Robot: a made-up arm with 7 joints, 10 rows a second.
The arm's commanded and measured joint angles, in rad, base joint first. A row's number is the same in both.
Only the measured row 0 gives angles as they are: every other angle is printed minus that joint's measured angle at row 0.
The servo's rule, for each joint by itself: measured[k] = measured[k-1] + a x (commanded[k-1-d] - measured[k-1]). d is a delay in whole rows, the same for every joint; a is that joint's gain. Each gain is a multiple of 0.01, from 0.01 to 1. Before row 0 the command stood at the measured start. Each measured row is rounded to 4 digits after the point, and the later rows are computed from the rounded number. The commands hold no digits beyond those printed.
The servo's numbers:
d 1
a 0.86 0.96 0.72 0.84 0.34 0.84 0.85
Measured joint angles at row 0:
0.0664, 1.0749, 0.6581, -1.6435, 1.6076, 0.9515, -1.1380
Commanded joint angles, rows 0 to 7:
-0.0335, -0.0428, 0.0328, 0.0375, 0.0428, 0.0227, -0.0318
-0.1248, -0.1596, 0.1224, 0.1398, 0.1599, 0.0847, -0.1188
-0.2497, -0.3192, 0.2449, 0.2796, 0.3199, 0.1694, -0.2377
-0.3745, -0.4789, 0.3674, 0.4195, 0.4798, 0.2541, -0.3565
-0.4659, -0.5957, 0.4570, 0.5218, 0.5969, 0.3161, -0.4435
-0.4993, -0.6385, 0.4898, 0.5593, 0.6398, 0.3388, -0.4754
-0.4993, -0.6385, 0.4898, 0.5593, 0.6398, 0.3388, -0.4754
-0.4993, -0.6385, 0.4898, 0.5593, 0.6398, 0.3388, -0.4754
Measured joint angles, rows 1 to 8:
0.0000, 0.0000, 0.0000, 0.0000, 0.0000, 0.0000, 0.0000
-0.0288, -0.0411, 0.0236, 0.0315, 0.0146, 0.0191, -0.0270
-0.1114, -0.1549, 0.0947, 0.1225, 0.0640, 0.0742, -0.1050
-0.2303, -0.3126, 0.2028, 0.2545, 0.1510, 0.1542, -0.2178
-0.3543, -0.4722, 0.3213, 0.3931, 0.2628, 0.2381, -0.3357
-0.4503, -0.5908, 0.4190, 0.5012, 0.3764, 0.3036, -0.4273
-0.4924, -0.6366, 0.4700, 0.5500, 0.4660, 0.3332, -0.4682
-0.4983, -0.6384, 0.4843, 0.5578, 0.5251, 0.3379, -0.4743

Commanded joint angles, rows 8 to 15:
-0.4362, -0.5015, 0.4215, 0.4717, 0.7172, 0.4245, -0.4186
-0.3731, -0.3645, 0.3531, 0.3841, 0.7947, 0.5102, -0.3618
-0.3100, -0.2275, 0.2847, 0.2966, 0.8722, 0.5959, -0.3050
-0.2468, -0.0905, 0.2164, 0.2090, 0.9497, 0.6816, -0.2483
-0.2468, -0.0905, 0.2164, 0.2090, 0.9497, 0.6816, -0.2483
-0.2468, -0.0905, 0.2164, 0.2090, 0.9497, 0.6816, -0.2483
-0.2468, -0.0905, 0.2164, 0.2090, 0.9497, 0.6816, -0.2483
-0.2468, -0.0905, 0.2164, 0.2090, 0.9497, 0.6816, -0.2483
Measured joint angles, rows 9 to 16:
-0.4992, -0.6385, 0.4883, 0.5591, 0.5641, 0.3387, -0.4752
-0.4450, -0.5070, 0.4402, 0.4857, 0.6162, 0.4108, -0.4271
-0.3832, -0.3702, 0.3775, 0.4004, 0.6769, 0.4943, -0.3716
-0.3202, -0.2332, 0.3107, 0.3132, 0.7433, 0.5796, -0.3150
-0.2571, -0.0962, 0.2428, 0.2257, 0.8135, 0.6653, -0.2583
-0.2482, -0.0907, 0.2238, 0.2117, 0.8598, 0.6790, -0.2498
-0.2470, -0.0905, 0.2185, 0.2094, 0.8904, 0.6812, -0.2485
-0.2468, -0.0905, 0.2170, 0.2091, 0.9106, 0.6815, -0.2483

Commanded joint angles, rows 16 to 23:
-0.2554, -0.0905, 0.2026, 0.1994, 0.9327, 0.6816, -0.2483
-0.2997, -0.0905, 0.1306, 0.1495, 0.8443, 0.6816, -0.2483
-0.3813, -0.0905, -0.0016, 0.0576, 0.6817, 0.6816, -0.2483
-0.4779, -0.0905, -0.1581, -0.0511, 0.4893, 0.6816, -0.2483
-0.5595, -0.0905, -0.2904, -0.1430, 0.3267, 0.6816, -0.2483
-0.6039, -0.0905, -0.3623, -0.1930, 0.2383, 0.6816, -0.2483
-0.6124, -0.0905, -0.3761, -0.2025, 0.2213, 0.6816, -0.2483
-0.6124, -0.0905, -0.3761, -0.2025, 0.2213, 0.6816, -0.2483
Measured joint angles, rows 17 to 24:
-0.2468, -0.0905, 0.2166, 0.2090, 0.9239, 0.6816, -0.2483
-0.2542, -0.0905, 0.2065, 0.2009, 0.9269, 0.6816, -0.2483
-0.2933, -0.0905, 0.1519, 0.1577, 0.8988, 0.6816, -0.2483
-0.3690, -0.0905, 0.0414, 0.0736, 0.8250, 0.6816, -0.2483
-0.4627, -0.0905, -0.1022, -0.0311, 0.7109, 0.6816, -0.2483
-0.5459, -0.0905, -0.2377, -0.1251, 0.5803, 0.6816, -0.2483
-0.5958, -0.0905, -0.3274, -0.1821, 0.4640, 0.6816, -0.2483
-0.6101, -0.0905, -0.3625, -0.1992, 0.3815, 0.6816, -0.2483

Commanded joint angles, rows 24 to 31:
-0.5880, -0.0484, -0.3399, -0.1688, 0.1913, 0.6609, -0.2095
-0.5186, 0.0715, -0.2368, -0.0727, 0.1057, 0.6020, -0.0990
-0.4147, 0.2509, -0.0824, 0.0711, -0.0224, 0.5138, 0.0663
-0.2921, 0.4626, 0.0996, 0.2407, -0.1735, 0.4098, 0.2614
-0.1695, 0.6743, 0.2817, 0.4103, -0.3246, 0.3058, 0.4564
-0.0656, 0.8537, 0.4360, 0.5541, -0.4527, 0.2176, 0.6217
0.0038, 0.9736, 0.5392, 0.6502, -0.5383, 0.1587, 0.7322
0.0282, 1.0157, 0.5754, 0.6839, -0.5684, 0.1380, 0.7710
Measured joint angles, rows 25 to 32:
-0.6121, -0.0905, -0.3723, -0.2020, 0.3270, 0.6816, -0.2483
-0.5914, -0.0501, -0.3490, -0.1741, 0.2809, 0.6642, -0.2153
-0.5288, 0.0666, -0.2682, -0.0889, 0.2213, 0.6120, -0.1164
-0.4307, 0.2435, -0.1344, 0.0455, 0.1384, 0.5295, 0.0389
-0.3115, 0.4538, 0.0341, 0.2095, 0.0324, 0.4290, 0.2280
-0.1894, 0.6655, 0.2124, 0.3782, -0.0890, 0.3255, 0.4221
-0.0829, 0.8462, 0.3734, 0.5260, -0.2127, 0.2349, 0.5918
-0.0083, 0.9685, 0.4928, 0.6303, -0.3234, 0.1709, 0.7111

